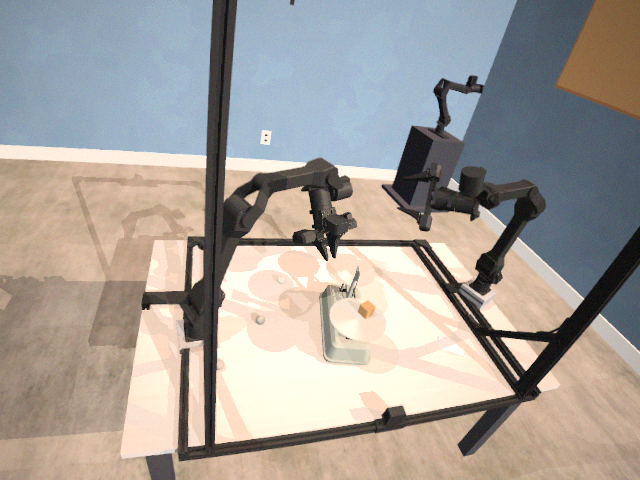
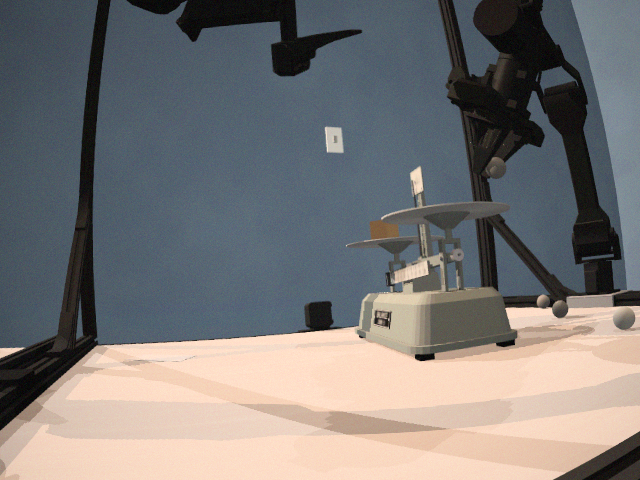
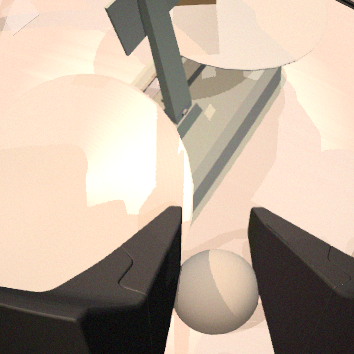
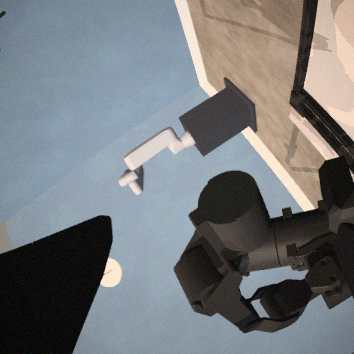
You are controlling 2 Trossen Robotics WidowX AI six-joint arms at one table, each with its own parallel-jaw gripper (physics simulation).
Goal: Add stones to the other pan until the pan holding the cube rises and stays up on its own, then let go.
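Where they show: left gripper, between the fingertips: (image 1: 330,259) (image 2: 481,175) (image 3: 215,218); right gripper, between the fingertips: (image 1: 400,193) (image 4: 230,233); left arm's base, origin of its link: (image 1: 196,331) (image 2: 599,293); right arm's base, origin of its link: (image 1: 479,288).
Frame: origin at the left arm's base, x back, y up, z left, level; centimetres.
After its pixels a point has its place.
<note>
The balance scale (image 1: 345,351) @(x -36.8, y 2.6, z -16.8 cm) (image 2: 434,318) @(x -50.1, y 2.1, z 5.9 cm) (image 3: 225,133) @(x -37.2, y 4.3, z -4.8 cm) stands mid-table. An orange cube (image 1: 366,310) @(x -40.9, y 15.0, z -14.2 cm) (image 2: 384,230) @(x -43.1, y 13.6, z -11.4 cm) sits on its lower pan (image 1: 347,326) @(x -35.2, y 12.3, z -16.1 cm) (image 2: 366,244) @(x -43.5, y 12.1, z -15.6 cm) (image 3: 260,38) @(x -36.4, y 12.2, z -9.6 cm). The other pan (image 2: 447,210) @(x -47.7, y 13.3, z 6.6 cm) (image 3: 88,168) @(x -43.9, y 13.5, z 2.0 cm) is raised and bare. My left gripper (image 1: 328,250) @(x -36.8, y 18.9, z 2.8 cm) (image 2: 495,168) @(x -36.8, y 18.9, z 2.8 cm) (image 3: 215,218) @(x -36.8, y 18.9, z 2.8 cm) is shut on a pale round stone (image 2: 495,168) @(x -37.2, y 19.1, z 5.8 cm) (image 3: 215,291) @(x -36.3, y 20.8, z 4.7 cm). It holds the stone in the air just past the raised pan's rim and above it. My right gripper (image 1: 430,197) is open and empty, high above the table's far right side.
Loose stones (image 1: 282,279) @(x -29.3, y 0.1, z 16.8 cm) (image 1: 259,319) @(x -17.6, y 0.3, z 0.9 cm) (image 2: 543,301) @(x -5.2, y -0.6, z -10.5 cm) lie on the table left of the scale. A black frame (image 1: 218,143) @(x 1.0, y 65.5, z -31.7 cm) (image 2: 482,267) @(x 0.3, y 7.5, z -31.5 cm) surrounds the table, with an upright post at the left. A dark box with a small arm (image 1: 428,164) (image 4: 218,119) stands on the floor behind.
</note>
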